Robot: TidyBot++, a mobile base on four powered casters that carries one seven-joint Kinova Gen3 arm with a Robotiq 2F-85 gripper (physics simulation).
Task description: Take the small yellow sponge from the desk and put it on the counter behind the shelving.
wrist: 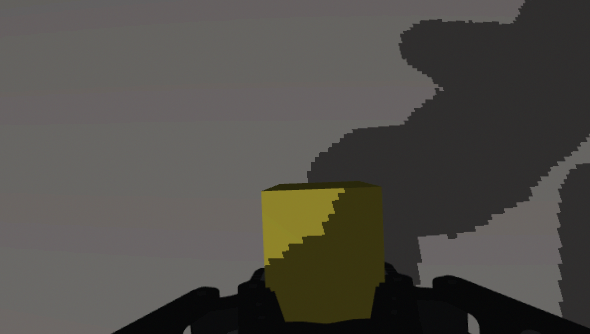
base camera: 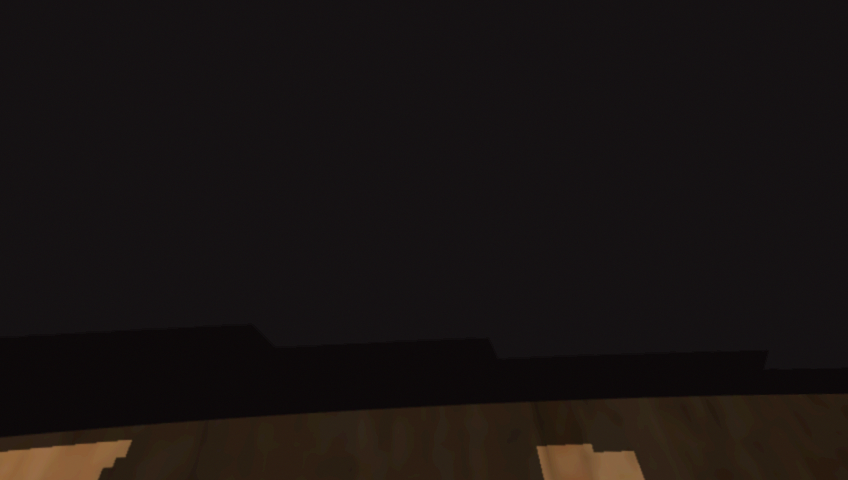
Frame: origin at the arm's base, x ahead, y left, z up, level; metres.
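Seen in the pictures: gripper, between the fingertips: [wrist: 322, 274].
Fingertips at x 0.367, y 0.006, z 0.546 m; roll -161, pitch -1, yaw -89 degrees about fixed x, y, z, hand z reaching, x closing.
Note:
A point is followed by its place in that frame.
The small yellow sponge [wrist: 324, 250] {x 0.375, y 0.006, z 0.600 m} is between the two black fingers at the bottom middle of the wrist view, partly in shadow. My gripper [wrist: 322, 274] {x 0.367, y 0.006, z 0.547 m} is shut on it, one finger at its left side and one at its right. Behind the sponge is a plain grey surface [wrist: 150, 150] {x 0.457, y 0.132, z 0.514 m}; whether it is the counter top I cannot tell, nor how far the sponge is from it. The desk and the shelving cannot be made out in either view.
In the base camera view a large dark panel [base camera: 416, 178] {x 0.216, y -0.009, z -0.127 m} fills most of the picture, close in front of the base. Below it a strip of brown wooden floor [base camera: 357, 446] {x 0.246, y 0.030, z -0.396 m} shows, with two lighter patches. A dark shadow of the arm lies across the grey surface in the wrist view.

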